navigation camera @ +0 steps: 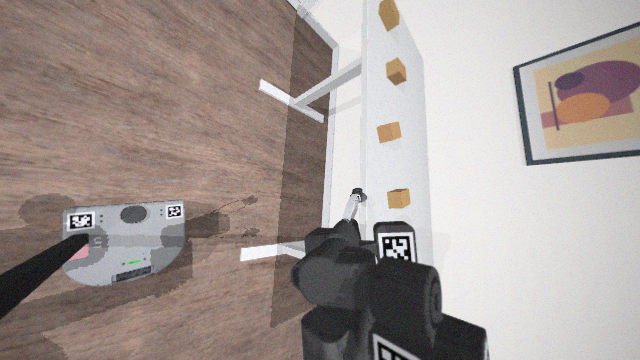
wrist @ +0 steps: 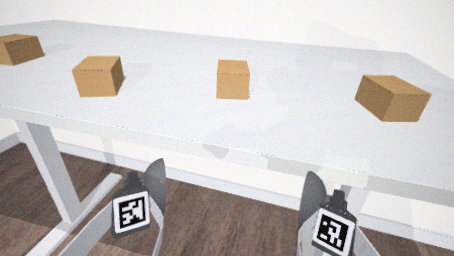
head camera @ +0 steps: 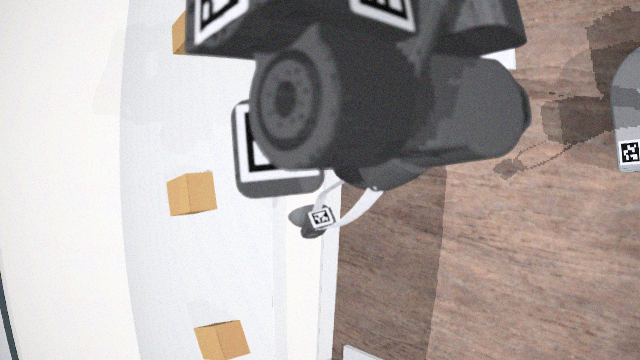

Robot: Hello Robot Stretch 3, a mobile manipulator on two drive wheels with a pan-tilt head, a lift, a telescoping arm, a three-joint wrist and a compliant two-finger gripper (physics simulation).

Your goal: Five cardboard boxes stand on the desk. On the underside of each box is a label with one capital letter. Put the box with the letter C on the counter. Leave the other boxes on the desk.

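Places are measured from the robot's base along level axes (x left, y back, z up), in metres.
Pixels of known places: gripper, fingertip midpoint: [navigation camera: 361, 218]; robot's base, origin of the base link: [navigation camera: 134, 213].
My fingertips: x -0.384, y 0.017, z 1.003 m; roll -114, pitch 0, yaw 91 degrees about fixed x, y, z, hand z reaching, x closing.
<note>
Ahead of a thing's pixels: the offset from my fingertips to its top centre. "*": to the spot under its first point. Level surfaces: height alone.
Plain cardboard boxes stand apart on the white desk {dz -0.053 m} [head camera: 240, 280] [navigation camera: 415, 165] [wrist: 310, 120]. One box {dy -0.024, dx -0.321, dz -0.003 m} [head camera: 191, 193] [navigation camera: 398, 198] [wrist: 233, 87] is ahead of the gripper. Another box {dy -0.273, dx -0.282, dz -0.003 m} [head camera: 222, 341] [navigation camera: 389, 132] [wrist: 99, 77] stands left of it in the wrist view, and a turned box [wrist: 395, 98] stands at the right. A further box [wrist: 21, 50] is at the far left. The arm partly hides a box {dy +0.257, dx -0.281, dz -0.003 m} [head camera: 179, 37] in the head view. No letters show; the undersides are hidden. My gripper [head camera: 311, 224] [navigation camera: 358, 195] [wrist: 233, 183] is open and empty, off the desk's front edge. The counter does not show.
The desk's leg {* dy -0.847, dx -0.597, dz -0.572 m} [navigation camera: 327, 82] [wrist: 52, 172] and foot [navigation camera: 265, 251] stand on the wooden floor {dz -1.003 m} [head camera: 525, 250] [navigation camera: 200, 125]. My base [navigation camera: 125, 240] is on the floor. A wall with a framed picture [navigation camera: 582, 100] is behind the desk.
</note>
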